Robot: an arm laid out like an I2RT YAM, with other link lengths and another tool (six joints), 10 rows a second.
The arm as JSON. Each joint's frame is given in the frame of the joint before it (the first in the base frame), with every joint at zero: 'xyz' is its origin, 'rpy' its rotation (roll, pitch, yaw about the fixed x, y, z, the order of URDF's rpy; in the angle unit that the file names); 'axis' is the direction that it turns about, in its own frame. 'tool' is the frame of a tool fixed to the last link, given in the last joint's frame.
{
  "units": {
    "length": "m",
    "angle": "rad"
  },
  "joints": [
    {
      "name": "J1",
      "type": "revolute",
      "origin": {
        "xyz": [
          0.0,
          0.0,
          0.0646
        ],
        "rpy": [
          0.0,
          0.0,
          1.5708
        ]
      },
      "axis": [
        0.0,
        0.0,
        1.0
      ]
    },
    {
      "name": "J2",
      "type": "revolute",
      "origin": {
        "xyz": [
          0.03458,
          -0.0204,
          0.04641
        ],
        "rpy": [
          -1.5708,
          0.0,
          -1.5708
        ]
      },
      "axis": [
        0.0,
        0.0,
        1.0
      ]
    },
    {
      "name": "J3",
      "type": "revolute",
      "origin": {
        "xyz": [
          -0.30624,
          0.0,
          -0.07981
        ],
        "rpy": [
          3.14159,
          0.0,
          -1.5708
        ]
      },
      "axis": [
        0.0,
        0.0,
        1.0
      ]
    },
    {
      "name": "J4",
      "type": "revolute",
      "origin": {
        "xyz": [
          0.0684,
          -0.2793,
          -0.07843
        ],
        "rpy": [
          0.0,
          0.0,
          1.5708
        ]
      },
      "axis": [
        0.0,
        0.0,
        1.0
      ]
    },
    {
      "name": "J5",
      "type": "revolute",
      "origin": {
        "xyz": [
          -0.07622,
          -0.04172,
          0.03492
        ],
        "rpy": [
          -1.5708,
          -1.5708,
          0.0
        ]
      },
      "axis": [
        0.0,
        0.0,
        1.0
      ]
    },
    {
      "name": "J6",
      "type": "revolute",
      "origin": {
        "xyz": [
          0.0,
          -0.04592,
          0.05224
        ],
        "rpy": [
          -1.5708,
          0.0,
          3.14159
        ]
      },
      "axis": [
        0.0,
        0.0,
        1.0
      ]
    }
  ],
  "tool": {
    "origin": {
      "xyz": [
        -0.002,
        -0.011,
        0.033
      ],
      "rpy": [
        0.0,
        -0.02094,
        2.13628
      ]
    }
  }
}
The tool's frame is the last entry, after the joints.
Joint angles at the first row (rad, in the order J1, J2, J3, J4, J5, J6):
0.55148, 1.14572, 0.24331, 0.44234, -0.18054, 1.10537
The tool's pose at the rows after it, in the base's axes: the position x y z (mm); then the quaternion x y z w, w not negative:
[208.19 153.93 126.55 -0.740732 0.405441 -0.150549 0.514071]
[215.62 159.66 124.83 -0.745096 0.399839 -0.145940 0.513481]
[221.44 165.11 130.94 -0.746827 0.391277 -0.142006 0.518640]
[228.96 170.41 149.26 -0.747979 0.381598 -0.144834 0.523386]
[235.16 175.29 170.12 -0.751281 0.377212 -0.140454 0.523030]
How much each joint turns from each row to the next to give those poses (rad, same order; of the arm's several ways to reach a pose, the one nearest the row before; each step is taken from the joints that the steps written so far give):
-0.00018, 0.06338, 0.00880, 0.06126, -0.00981, 0.01424
-0.00012, 0.05567, 0.02467, 0.02514, -0.01424, -0.00863
0.00114, 0.01467, 0.03190, -0.00957, -0.01761, -0.00638
0.00000, -0.02458, 0.06094, -0.07313, -0.00878, -0.01393
0.00011, -0.02659, 0.07446, -0.10615, -0.01218, -0.00588

